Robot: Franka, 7 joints.
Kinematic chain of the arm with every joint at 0, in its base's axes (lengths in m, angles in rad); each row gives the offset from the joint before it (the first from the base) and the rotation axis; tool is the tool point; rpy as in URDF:
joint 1: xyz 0 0 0.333 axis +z
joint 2: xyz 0 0 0 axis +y
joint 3: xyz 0 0 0.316 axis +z
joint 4: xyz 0.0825 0 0 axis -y
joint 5: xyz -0.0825 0 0.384 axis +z
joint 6: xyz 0 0 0 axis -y
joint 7: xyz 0.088 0 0 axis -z
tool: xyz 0 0 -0.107 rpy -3.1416 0 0
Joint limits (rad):
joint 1: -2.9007..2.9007
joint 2: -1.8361..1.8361
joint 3: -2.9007..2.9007
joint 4: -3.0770..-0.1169
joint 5: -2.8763..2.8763
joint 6: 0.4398..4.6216
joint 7: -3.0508..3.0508
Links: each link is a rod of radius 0.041 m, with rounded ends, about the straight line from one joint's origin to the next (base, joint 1, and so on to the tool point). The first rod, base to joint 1, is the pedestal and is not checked.
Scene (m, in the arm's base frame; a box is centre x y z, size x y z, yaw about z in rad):
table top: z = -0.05
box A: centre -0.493 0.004 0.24 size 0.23 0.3 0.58 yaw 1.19
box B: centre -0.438 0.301 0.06 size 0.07 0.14 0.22 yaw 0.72
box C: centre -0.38 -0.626 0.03 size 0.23 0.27 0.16 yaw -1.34
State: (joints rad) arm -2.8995 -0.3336 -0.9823 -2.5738 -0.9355 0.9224 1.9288
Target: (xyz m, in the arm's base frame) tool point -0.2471 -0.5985 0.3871
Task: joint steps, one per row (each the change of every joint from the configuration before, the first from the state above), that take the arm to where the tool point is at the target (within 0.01 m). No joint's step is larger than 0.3 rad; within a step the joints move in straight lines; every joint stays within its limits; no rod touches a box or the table.
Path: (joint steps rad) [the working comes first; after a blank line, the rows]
Joints at the target: -1.8267 0.4180 0.0028 -1.6621 -1.1063 1.6496 1.9288
Straight joint move there: touches box A.

1: 0.0048 0.0219 -0.1486 0.1578 -0.2021 0.1448 -0.1470
2: 0.0048 0.0218 -0.1486 0.1578 -0.2022 0.1449 -0.1469
3: 0.1771 0.0300 0.2594 0.1795 0.0781 0.0452 0.0979
4: 0.1772 0.0300 0.2593 0.1794 0.0782 0.0453 0.0980
5: 0.1772 0.0300 0.2594 0.1794 0.0781 0.0453 0.0980
6: 0.1772 0.2060 0.1681 0.0193 -0.0003 0.1006 0.0000
7: 0.1773 0.2059 0.1681 0.0192 -0.0003 0.1006 0.0000
8: 0.1772 0.2060 0.1680 0.0193 -0.0003 0.1005 0.0000

